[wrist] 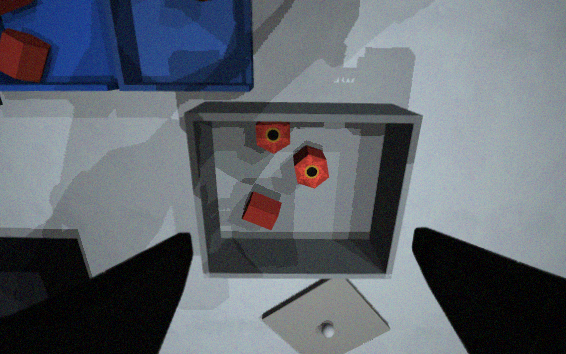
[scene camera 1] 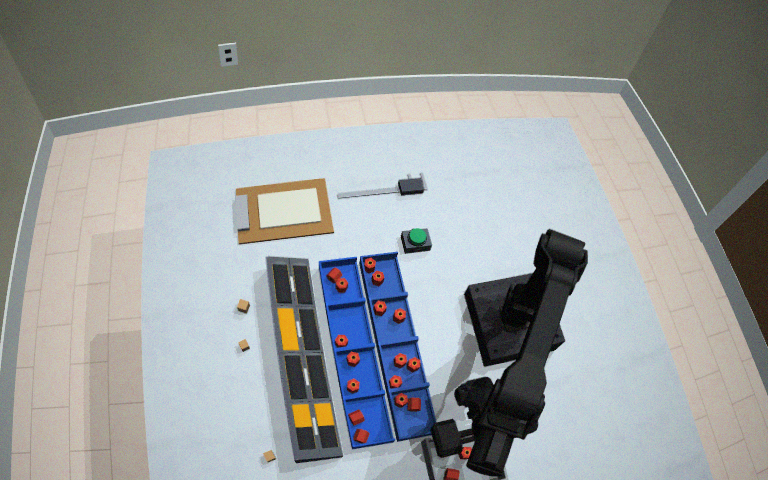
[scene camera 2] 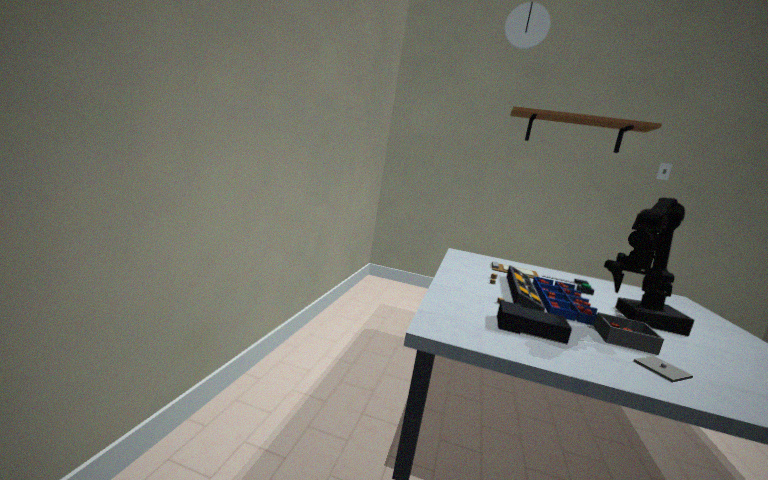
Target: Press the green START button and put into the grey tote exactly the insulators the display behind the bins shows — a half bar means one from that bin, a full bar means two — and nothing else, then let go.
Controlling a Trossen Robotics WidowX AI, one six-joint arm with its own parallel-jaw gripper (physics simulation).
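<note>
My gripper is open and empty above the grey tote, fingers wide apart on either side of it. In the tote, one red insulator stands by the far wall, another stands near the middle and a third lies on its side. The arm partly hides the tote in scene camera 1. The blue bins hold several insulators. The display shows one full orange bar in its second panel and two half bars in its lowest panel; the other bars are dark. The START button is green.
A black box stands left of the tote. A flat grey plate with a knob lies in front of it. A clipboard, a caliper and tan cubes lie around the bins.
</note>
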